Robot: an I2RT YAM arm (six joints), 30 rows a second.
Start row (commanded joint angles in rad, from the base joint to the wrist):
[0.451 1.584 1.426 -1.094 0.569 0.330]
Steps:
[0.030 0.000 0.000 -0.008 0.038 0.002]
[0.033 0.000 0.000 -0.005 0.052 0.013]
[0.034 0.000 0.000 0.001 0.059 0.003]
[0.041 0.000 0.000 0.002 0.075 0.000]
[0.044 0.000 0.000 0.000 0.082 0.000]
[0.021 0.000 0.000 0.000 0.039 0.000]
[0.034 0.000 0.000 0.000 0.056 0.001]
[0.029 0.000 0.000 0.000 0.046 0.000]
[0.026 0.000 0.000 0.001 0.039 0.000]
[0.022 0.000 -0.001 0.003 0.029 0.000]
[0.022 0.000 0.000 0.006 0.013 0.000]
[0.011 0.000 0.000 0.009 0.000 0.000]
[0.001 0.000 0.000 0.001 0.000 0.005]
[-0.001 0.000 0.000 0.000 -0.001 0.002]
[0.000 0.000 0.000 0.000 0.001 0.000]
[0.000 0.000 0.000 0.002 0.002 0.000]
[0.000 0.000 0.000 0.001 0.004 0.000]
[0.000 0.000 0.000 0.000 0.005 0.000]
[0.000 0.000 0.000 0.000 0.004 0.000]
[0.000 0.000 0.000 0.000 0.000 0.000]
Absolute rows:
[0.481 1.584 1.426 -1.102 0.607 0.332]
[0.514 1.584 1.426 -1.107 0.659 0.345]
[0.548 1.584 1.426 -1.106 0.718 0.348]
[0.589 1.584 1.426 -1.104 0.793 0.348]
[0.633 1.584 1.426 -1.104 0.875 0.348]
[0.654 1.584 1.426 -1.104 0.914 0.348]
[0.688 1.584 1.426 -1.104 0.970 0.349]
[0.717 1.584 1.426 -1.104 1.016 0.349]
[0.743 1.584 1.426 -1.103 1.055 0.349]
[0.765 1.584 1.425 -1.100 1.084 0.349]
[0.787 1.584 1.425 -1.094 1.097 0.349]
[0.798 1.584 1.425 -1.085 1.097 0.349]
[0.799 1.584 1.425 -1.084 1.097 0.354]
[0.798 1.584 1.425 -1.084 1.096 0.356]
[0.798 1.584 1.425 -1.084 1.097 0.356]
[0.798 1.584 1.425 -1.082 1.099 0.356]
[0.798 1.584 1.425 -1.081 1.103 0.356]
[0.798 1.584 1.425 -1.081 1.108 0.356]
[0.798 1.584 1.425 -1.081 1.112 0.356]
[0.798 1.584 1.425 -1.081 1.112 0.356]

